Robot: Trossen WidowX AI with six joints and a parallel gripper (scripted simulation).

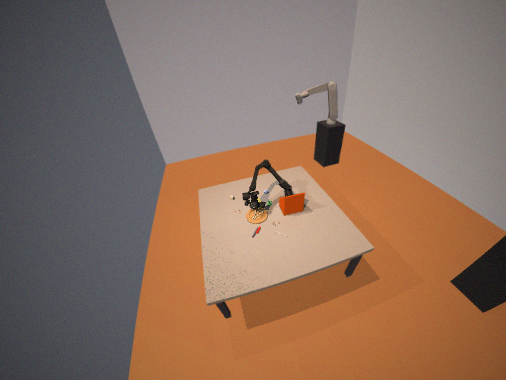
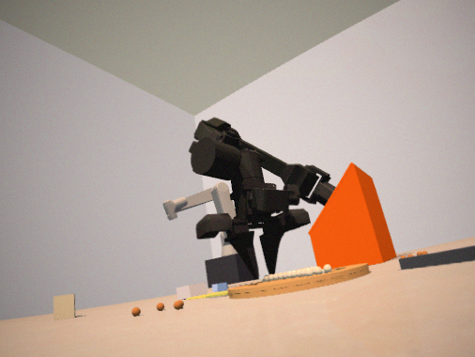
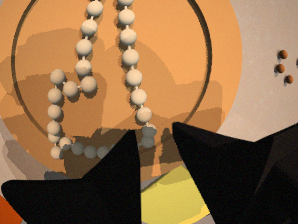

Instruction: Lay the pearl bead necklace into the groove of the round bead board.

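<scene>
My gripper tip is 10 mm short of the round wooden bead board, 60 mm to the right of it and 10 mm above it. From my gripper tip the other things lie so: tan cube: 170 mm ahead, 270 mm to the right; yellow flat piece: 50 mm behind, 110 mm to the right, 20 mm below; red-handled tool: 70 mm ahead, 230 mm to the left, 10 mm below.
</scene>
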